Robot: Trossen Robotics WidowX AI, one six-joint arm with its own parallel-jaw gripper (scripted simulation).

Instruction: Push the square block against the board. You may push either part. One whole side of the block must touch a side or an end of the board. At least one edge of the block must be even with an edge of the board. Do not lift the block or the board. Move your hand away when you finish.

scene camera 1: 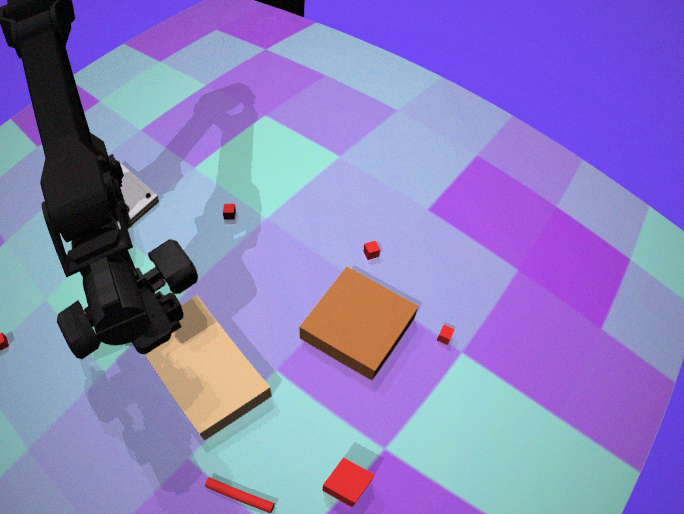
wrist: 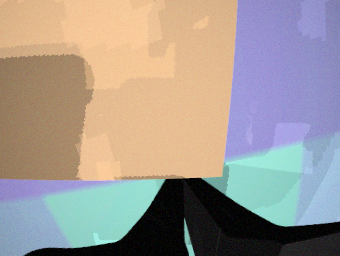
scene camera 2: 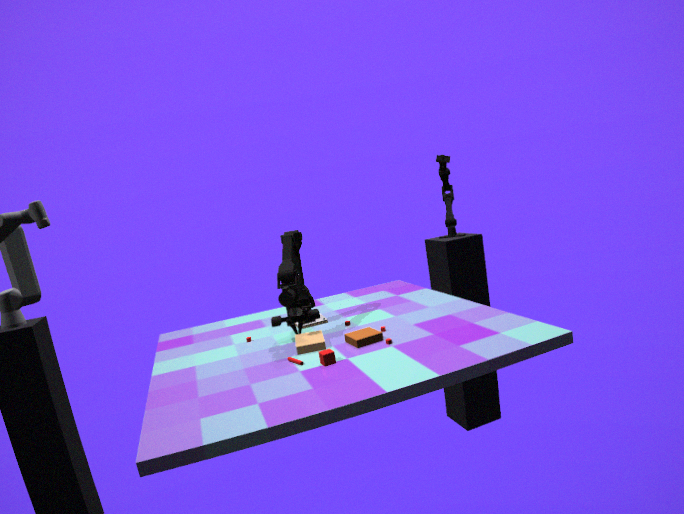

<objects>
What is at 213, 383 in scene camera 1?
A board.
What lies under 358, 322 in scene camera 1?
A square block.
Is the gripper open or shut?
Shut.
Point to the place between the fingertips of the gripper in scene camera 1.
At 142, 331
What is the gripper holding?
Nothing.
</objects>
